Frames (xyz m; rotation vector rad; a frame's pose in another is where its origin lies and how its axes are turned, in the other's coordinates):
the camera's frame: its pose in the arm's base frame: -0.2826 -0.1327 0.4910 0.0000 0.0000 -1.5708
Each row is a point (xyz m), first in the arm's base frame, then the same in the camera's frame.
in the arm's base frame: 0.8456 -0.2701 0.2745
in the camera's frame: 0.1374 1.1282 -0.2165
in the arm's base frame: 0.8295 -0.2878 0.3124
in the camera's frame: 0.1551 1.1121 -0.1786
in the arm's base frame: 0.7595 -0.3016 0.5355
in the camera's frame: 0.1689 1.0421 0.0445
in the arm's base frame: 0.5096 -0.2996 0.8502
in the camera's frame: 0.1669 0.7922 0.3592
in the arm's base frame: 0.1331 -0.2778 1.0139
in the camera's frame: 0.1451 0.4157 0.5229
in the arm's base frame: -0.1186 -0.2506 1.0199
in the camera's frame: 0.1179 0.1640 0.5289
